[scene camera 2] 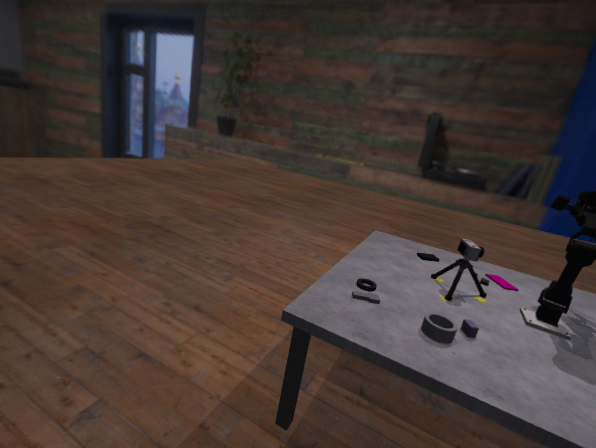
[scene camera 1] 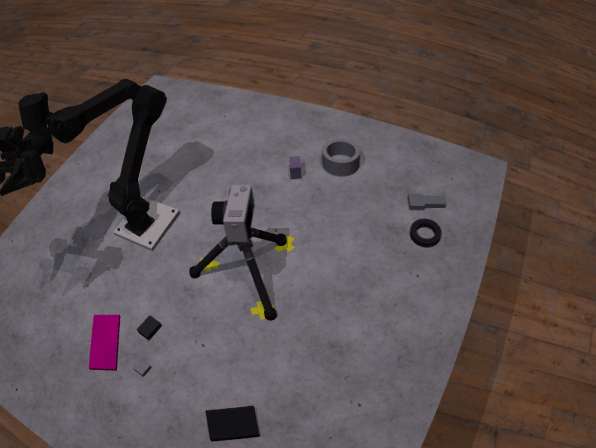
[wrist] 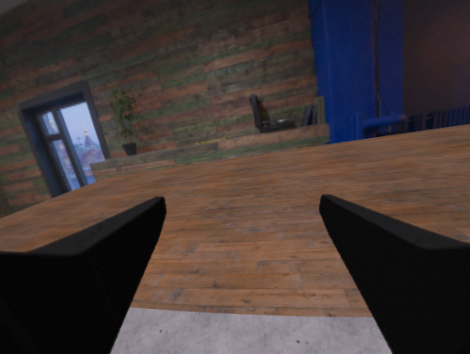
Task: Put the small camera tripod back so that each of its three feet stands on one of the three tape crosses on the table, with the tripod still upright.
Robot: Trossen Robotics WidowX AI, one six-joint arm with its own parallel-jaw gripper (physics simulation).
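Places are measured from the arm's base along level axes (x back, y left, z down), in centimetres.
Pixels of known places: gripper, fingertip midpoint: (scene camera 2: 568,203) (wrist: 243,203); arm's base, link origin: (scene camera 2: 546,320) (scene camera 1: 139,223).
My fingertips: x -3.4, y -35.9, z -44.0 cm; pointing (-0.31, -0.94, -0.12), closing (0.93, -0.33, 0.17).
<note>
Ahead of a thing's pixels: the offset from my fingertips to its middle.
The small black tripod {dx -26.9, dy +37.3, dz +34.0 cm} (scene camera 1: 256,272) (scene camera 2: 465,263) stands upright with a grey camera (scene camera 1: 238,215) (scene camera 2: 470,250) on top. In scene camera 1, its left foot is beyond the left yellow cross {dx -19.9, dy +36.8, dz +45.2 cm} (scene camera 1: 210,264) (scene camera 2: 480,299), off the tape. Its front foot is at the right edge of the front cross {dx -38.0, dy +32.6, dz +45.2 cm} (scene camera 1: 258,310) (scene camera 2: 439,280). Its right foot is at the upper left part of the right cross {dx -31.8, dy +50.8, dz +45.2 cm} (scene camera 1: 288,245) (scene camera 2: 445,299). My gripper (wrist: 243,203) is open and empty, raised at the left edge of scene camera 1, well away from the tripod and pointing off the table.
A grey ring {dx -29.4, dy +81.9, dz +42.9 cm} (scene camera 1: 341,165) (scene camera 2: 438,332), purple block {dx -21.0, dy +72.5, dz +43.3 cm} (scene camera 1: 295,169) (scene camera 2: 469,328), grey bar {dx -56.0, dy +80.4, dz +44.5 cm} (scene camera 1: 426,201) (scene camera 2: 365,297) and black ring {dx -59.8, dy +70.4, dz +44.5 cm} (scene camera 1: 425,243) (scene camera 2: 366,289) lie around the tripod. A magenta slab {dx -12.7, dy +3.6, dz +44.9 cm} (scene camera 1: 104,342) (scene camera 2: 501,282), two small blocks and a black slab {dx -49.1, dy +4.9, dz +44.5 cm} (scene camera 1: 232,423) (scene camera 2: 428,257) also lie there.
</note>
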